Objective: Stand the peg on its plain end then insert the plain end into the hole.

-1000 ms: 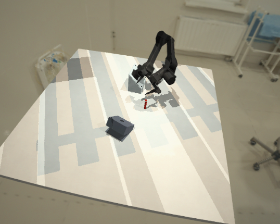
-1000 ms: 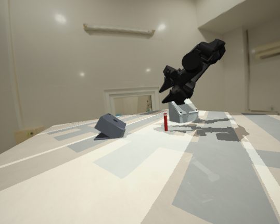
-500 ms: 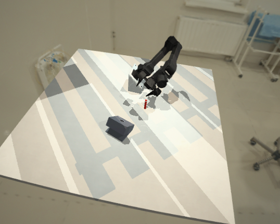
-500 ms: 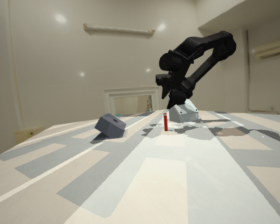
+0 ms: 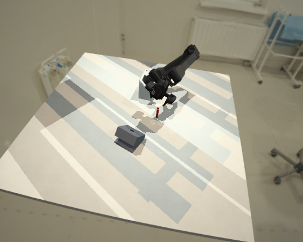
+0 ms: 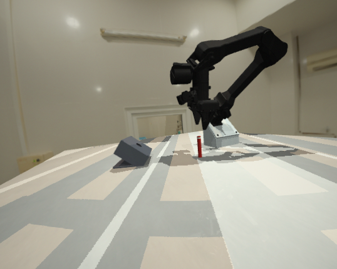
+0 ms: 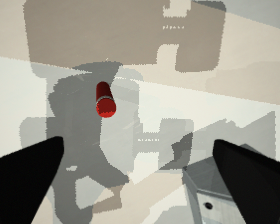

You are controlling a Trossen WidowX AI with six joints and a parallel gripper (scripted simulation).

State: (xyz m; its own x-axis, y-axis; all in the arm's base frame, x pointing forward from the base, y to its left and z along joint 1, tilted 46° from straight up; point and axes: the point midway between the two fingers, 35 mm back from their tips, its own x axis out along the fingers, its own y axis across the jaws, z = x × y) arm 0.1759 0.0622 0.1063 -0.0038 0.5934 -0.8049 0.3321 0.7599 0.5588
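My gripper tip is 60 mm above the red peg, 20 mm short of it and 10 mm to the right of it. Round my gripper tip: dark sloped panel: 240 mm ahead, 100 mm to the right, 70 mm below.
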